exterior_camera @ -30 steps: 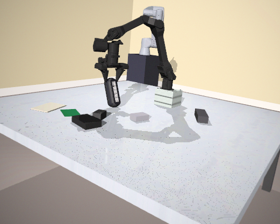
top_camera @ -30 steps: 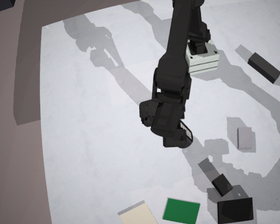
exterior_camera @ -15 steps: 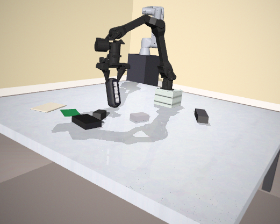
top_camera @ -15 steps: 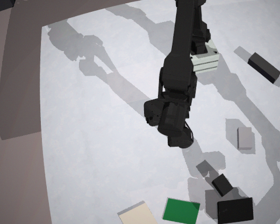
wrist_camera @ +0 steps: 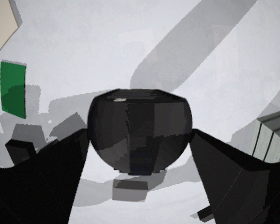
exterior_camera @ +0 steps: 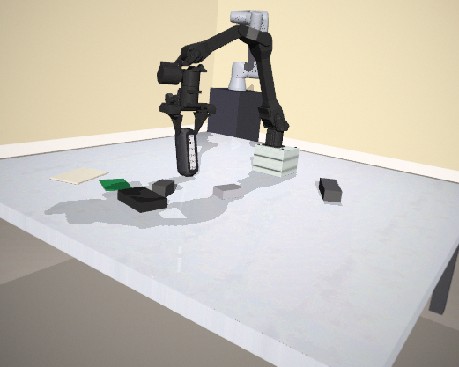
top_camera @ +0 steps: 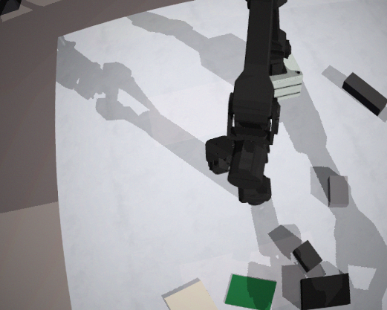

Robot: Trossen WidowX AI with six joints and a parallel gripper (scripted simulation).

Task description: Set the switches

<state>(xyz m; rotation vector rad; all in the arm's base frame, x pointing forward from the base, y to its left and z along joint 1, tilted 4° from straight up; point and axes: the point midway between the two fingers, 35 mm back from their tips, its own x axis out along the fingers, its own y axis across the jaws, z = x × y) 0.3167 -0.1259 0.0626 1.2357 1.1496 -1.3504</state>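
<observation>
The grey block lies 40 mm ahead of my gripper tip, 230 mm to the left of it and 120 mm below it. The rest, counted from my gripper tip: green card 250 mm ahead, 30 mm to the right, 130 mm below; then dark flat box 280 mm ahead, 140 mm to the left, 120 mm below; then small dark cube 190 mm ahead, 110 mm to the left, 120 mm below.
</observation>
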